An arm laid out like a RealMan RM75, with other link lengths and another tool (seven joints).
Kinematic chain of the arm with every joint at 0, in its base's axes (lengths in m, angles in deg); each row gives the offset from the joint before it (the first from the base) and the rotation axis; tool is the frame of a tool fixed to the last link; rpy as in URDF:
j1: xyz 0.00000 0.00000 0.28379 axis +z
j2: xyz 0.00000 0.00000 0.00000 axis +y
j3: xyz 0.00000 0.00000 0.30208 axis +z
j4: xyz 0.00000 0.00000 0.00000 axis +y
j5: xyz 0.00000 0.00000 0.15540 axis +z
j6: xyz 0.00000 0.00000 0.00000 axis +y
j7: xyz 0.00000 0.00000 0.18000 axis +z
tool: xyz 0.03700 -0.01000 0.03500 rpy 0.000 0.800 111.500
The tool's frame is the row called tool.
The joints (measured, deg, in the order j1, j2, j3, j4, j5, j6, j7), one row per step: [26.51 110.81 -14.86 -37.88 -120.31 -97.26 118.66]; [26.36 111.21 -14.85 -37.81 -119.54 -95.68 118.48]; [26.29 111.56 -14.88 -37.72 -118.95 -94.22 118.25]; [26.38 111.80 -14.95 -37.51 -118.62 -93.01 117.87]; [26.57 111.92 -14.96 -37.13 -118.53 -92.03 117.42]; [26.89 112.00 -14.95 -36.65 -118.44 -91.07 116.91]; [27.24 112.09 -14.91 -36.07 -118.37 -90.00 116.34]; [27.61 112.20 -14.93 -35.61 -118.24 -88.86 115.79]
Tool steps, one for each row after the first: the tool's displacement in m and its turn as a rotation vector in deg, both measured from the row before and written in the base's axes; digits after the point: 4 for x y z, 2 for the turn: [0.0019 0.0040 -0.0005 1.35 0.03 -0.92]; [0.0018 0.0036 -0.0007 1.13 -0.10 -0.79]; [0.0012 0.0033 -0.0010 0.78 -0.24 -0.45]; [0.0009 0.0029 -0.0011 0.49 -0.27 -0.27]; [0.0002 0.0035 -0.0010 0.48 -0.25 -0.12]; [0.0003 0.0037 -0.0013 0.49 -0.26 -0.18]; [0.0002 0.0041 -0.0011 0.57 -0.35 -0.16]
